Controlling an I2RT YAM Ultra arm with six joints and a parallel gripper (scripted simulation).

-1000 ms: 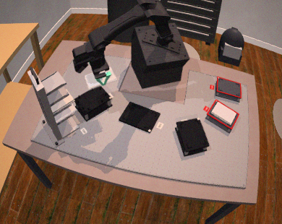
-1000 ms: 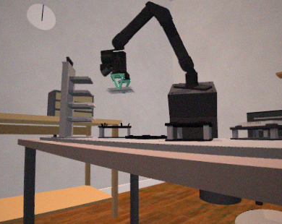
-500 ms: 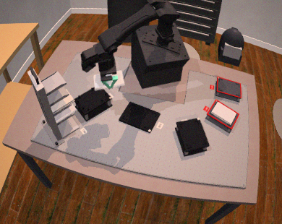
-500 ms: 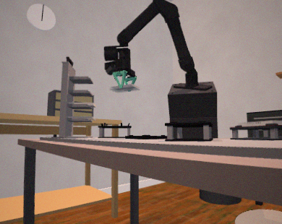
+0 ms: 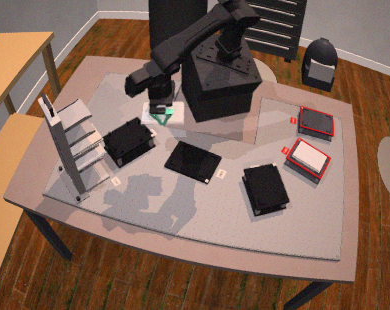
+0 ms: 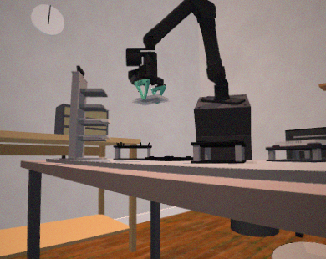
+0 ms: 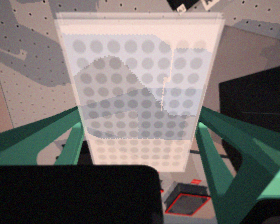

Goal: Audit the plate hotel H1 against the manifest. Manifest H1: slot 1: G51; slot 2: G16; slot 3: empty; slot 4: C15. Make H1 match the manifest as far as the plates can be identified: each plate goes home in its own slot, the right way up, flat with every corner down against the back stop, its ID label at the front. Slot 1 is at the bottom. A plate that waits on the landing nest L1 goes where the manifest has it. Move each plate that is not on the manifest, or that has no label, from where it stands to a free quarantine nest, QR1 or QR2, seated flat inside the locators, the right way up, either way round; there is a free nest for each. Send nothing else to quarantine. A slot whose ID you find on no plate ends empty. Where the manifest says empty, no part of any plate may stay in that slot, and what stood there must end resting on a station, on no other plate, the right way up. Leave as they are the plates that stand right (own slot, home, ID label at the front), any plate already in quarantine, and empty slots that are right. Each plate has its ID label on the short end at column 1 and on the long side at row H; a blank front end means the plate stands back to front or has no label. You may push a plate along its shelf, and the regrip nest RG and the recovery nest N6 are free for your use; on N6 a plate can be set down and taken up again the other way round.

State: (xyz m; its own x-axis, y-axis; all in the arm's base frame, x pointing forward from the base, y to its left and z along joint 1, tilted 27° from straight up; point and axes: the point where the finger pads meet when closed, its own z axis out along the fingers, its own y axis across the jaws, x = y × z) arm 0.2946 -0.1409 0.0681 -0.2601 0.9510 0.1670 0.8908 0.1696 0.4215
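Right now the recovery nest N6 is 20 mm behind my hand, 90 mm to the left of it and 240 mm below it. The rest, counted from my hand: RG label 100 mm behind, 90 mm to the right, 240 mm below; then black regrip nest 10 mm behind, 150 mm to the right, 190 mm below; then N6 tag 200 mm to the left, 240 mm below.
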